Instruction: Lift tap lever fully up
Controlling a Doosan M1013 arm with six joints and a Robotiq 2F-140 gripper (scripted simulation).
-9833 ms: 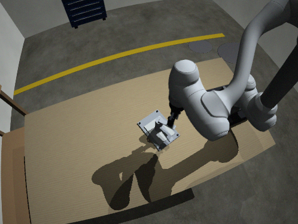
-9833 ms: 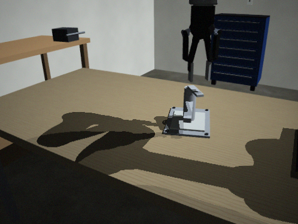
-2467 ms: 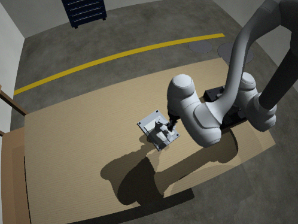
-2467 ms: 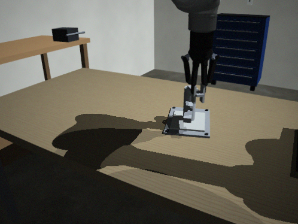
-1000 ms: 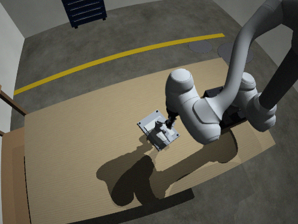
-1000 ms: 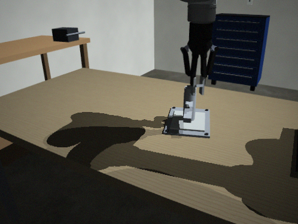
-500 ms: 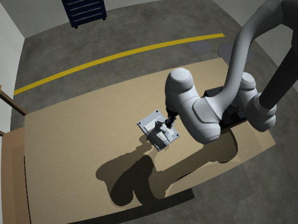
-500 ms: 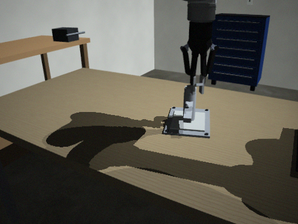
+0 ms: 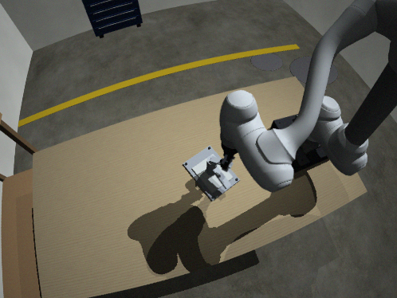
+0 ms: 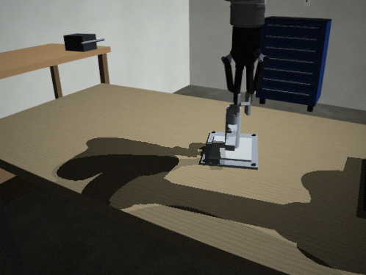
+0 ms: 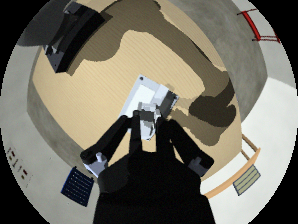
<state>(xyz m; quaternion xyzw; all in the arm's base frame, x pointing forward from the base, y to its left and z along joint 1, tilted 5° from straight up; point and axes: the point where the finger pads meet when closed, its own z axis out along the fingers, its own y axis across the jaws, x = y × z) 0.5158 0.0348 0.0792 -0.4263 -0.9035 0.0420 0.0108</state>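
Now: hand 20 mm short of the lever, 20 mm to the left of it and 10 mm above it. Round my hand: tap (30 mm ahead, 40 mm to the right, 70 mm below).
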